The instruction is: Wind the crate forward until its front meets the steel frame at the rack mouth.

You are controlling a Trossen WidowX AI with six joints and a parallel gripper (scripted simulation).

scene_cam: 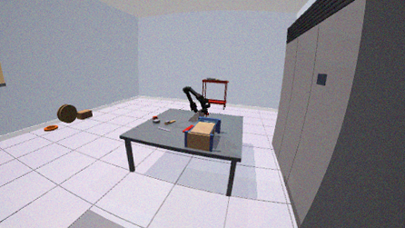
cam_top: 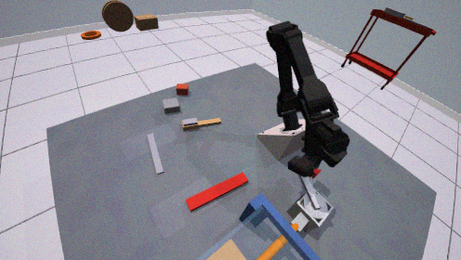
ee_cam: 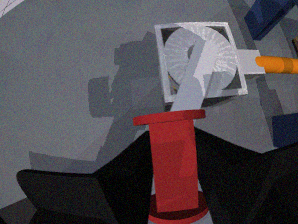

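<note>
Right now the winch handle is 30 mm below my gripper tip, 20 mm to the left of it and 20 mm ahead of it. Also, from my gripper tip: red knob 20 mm to the right; then hand winch 100 mm below, 60 mm to the left, 40 mm ahead; then blue frame 210 mm ahead, 60 mm to the left, 30 mm below.
</note>
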